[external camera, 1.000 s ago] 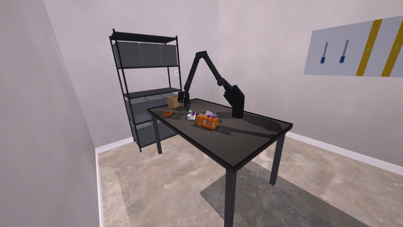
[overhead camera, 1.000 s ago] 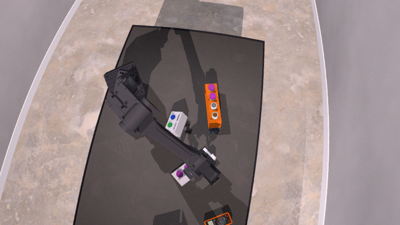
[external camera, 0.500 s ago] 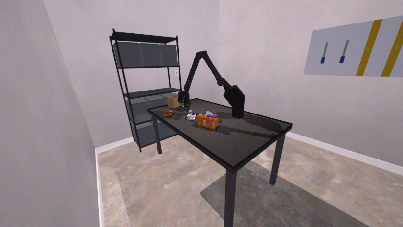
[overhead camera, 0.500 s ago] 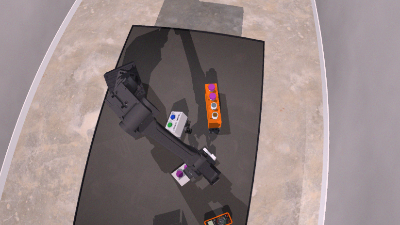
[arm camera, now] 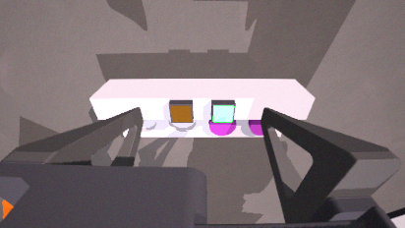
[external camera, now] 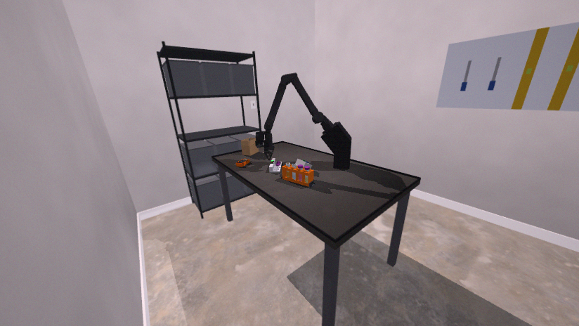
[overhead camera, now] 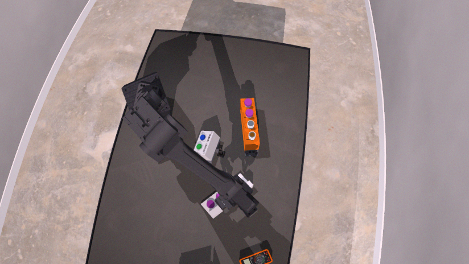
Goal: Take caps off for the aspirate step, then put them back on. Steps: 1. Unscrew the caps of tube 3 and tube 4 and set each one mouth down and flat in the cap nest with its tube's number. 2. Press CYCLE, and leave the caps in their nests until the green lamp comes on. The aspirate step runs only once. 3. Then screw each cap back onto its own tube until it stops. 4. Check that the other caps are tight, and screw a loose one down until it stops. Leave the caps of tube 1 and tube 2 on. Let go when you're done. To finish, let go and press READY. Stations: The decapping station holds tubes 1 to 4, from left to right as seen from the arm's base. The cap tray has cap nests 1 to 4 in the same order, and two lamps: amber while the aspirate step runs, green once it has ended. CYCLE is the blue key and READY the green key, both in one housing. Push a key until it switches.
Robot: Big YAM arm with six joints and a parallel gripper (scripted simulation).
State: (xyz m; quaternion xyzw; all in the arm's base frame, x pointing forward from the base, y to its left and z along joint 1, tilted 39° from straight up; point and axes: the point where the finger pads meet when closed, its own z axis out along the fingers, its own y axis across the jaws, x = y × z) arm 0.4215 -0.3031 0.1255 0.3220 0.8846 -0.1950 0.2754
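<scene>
My gripper is now 100 mm past the cap, 10 mm to the left of it and 70 mm above it. Round my hand: multimeter: 110 mm ahead, 250 mm to the right, 70 mm below; then green key: 160 mm behind, 230 mm to the left, 20 mm below; then key housing: 140 mm behind, 250 mm to the left, 30 mm below.
</scene>
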